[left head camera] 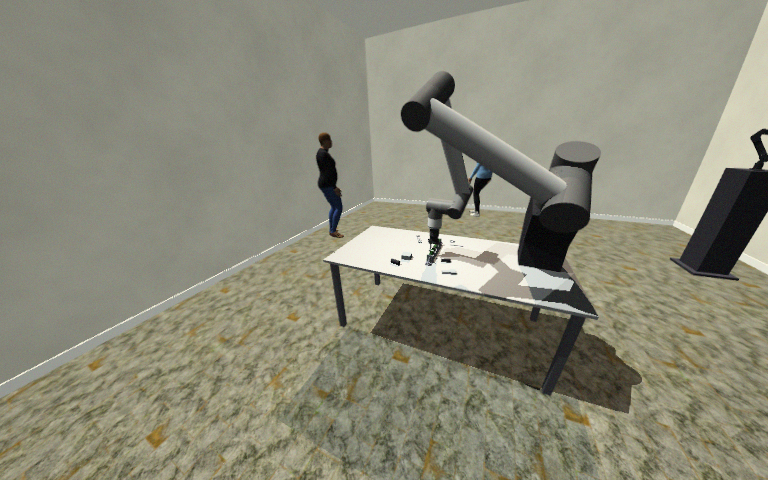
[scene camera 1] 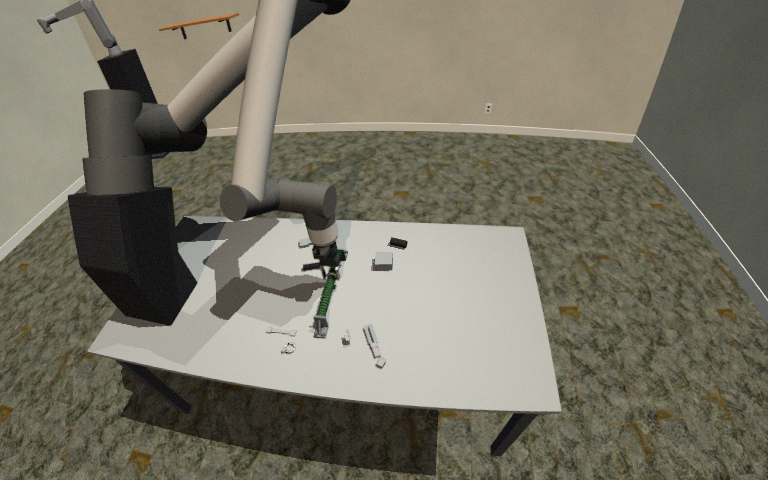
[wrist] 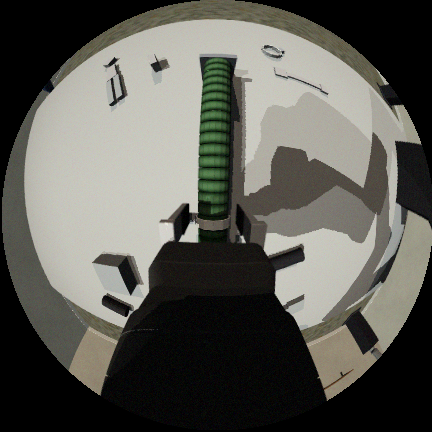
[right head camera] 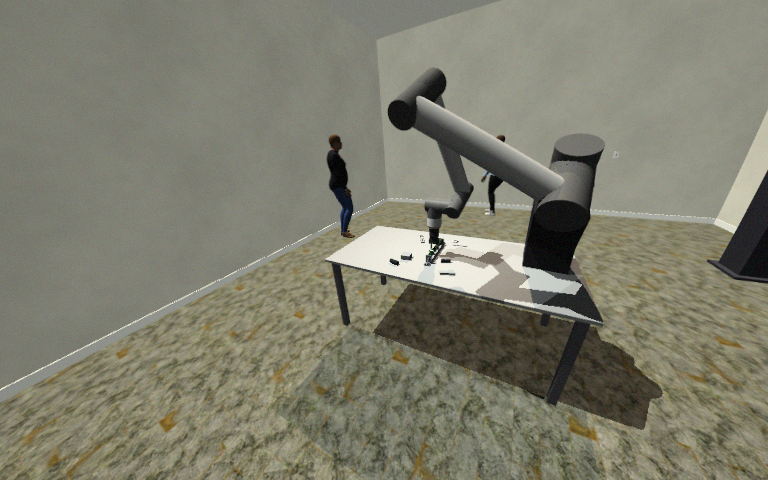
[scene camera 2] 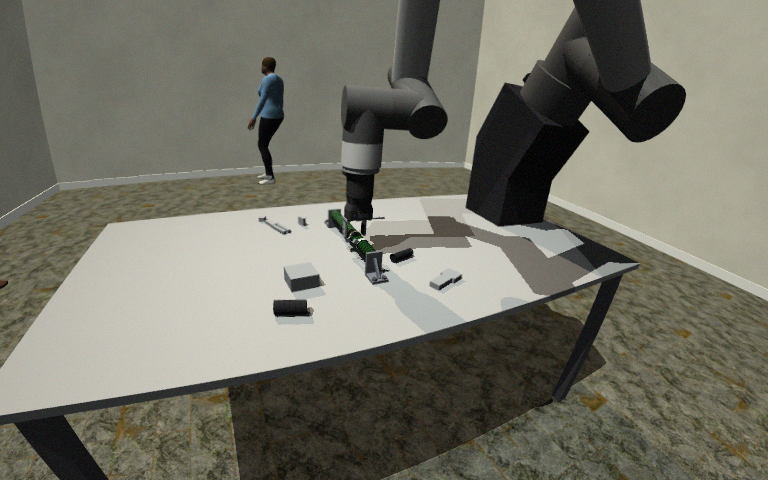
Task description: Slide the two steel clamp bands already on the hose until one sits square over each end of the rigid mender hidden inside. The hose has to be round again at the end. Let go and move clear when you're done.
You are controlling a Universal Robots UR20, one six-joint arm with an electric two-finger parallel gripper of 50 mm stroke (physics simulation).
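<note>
The green ribbed hose (scene camera 1: 326,297) (scene camera 2: 338,221) (wrist: 214,135) runs between two grey upright brackets. In the wrist view a steel clamp band (wrist: 213,223) goes round it, looking roughly square across, with its small screw housing on the left. My gripper (wrist: 212,213) is open, one finger on each side of this band, with gaps to both sides. The gripper body hides the hose behind the band in the wrist view. In scene camera 2, light bands show near the middle of the hose, too small to tell apart. The mender inside is hidden.
A grey block (scene camera 2: 301,277), a black ribbed cylinder (scene camera 2: 290,307), a second black cylinder (scene camera 2: 402,254) and a small grey stepped block (scene camera 2: 445,279) lie on the table (scene camera 2: 169,339). A loose ring clamp (wrist: 273,51), a thin bar tool (wrist: 301,81) and other small parts lie near the far bracket (wrist: 203,60).
</note>
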